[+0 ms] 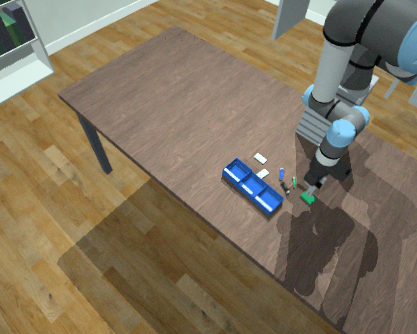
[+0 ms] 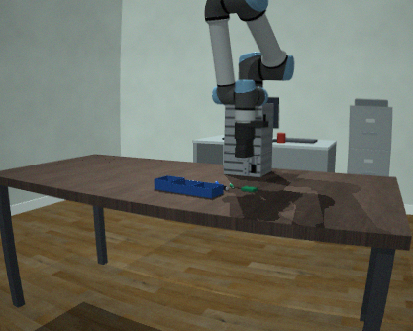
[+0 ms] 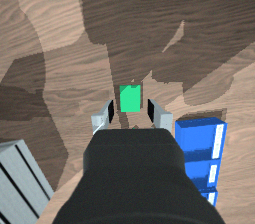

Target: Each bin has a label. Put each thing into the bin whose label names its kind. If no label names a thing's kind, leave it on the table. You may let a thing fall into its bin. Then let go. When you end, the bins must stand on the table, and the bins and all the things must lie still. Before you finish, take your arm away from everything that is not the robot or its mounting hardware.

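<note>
My gripper is now 70 mm above the green block. Round my hand: blue cylinder 140 mm to the right, 70 mm below; black cylinder 90 mm to the right, 70 mm below, 30 mm ahead; green cylinder 80 mm to the right, 70 mm below, 10 mm behind.
</note>
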